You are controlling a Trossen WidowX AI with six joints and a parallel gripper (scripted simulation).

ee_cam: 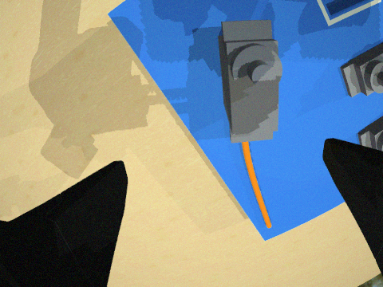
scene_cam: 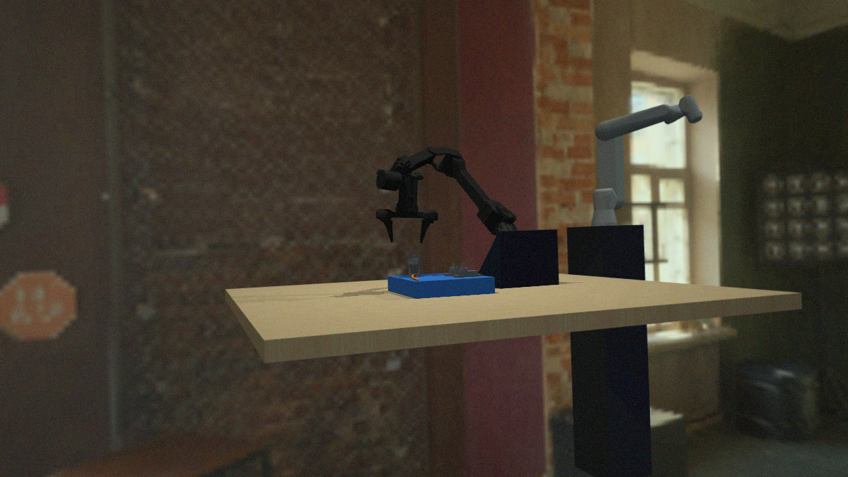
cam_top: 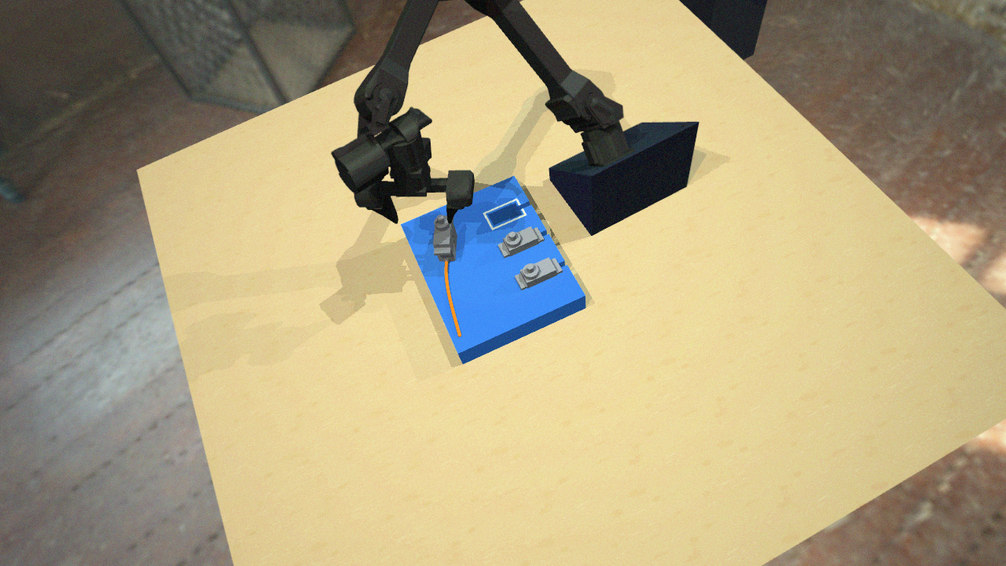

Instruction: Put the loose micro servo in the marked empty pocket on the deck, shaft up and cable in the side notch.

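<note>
My gripper tip is now 13 cm above the blue deck, 6 cm to the right of it and 3 cm past it.
</note>
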